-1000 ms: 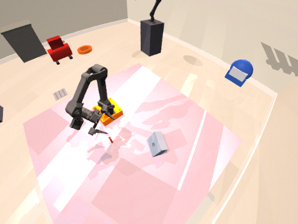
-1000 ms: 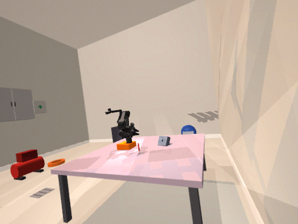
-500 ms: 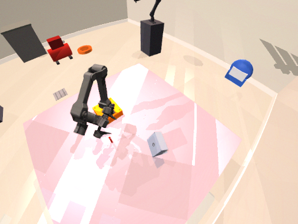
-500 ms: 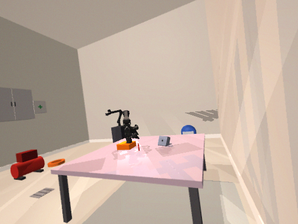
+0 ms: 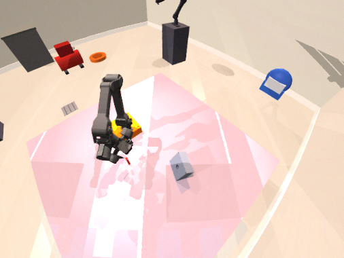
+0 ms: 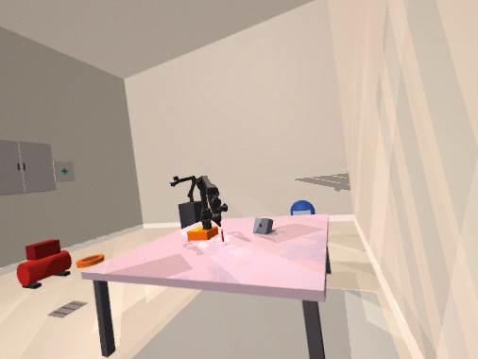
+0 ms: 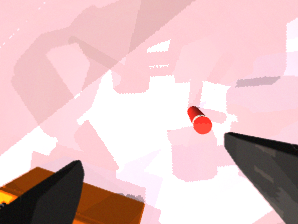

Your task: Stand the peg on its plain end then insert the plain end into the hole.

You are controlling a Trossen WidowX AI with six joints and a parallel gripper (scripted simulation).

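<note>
My gripper tip is 6 cm above the peg, 3 cm to the left of it and 2 cm short of it. Round my gripper tip: sloped panel 23 cm ahead, 20 cm to the left, 7 cm below.
</note>
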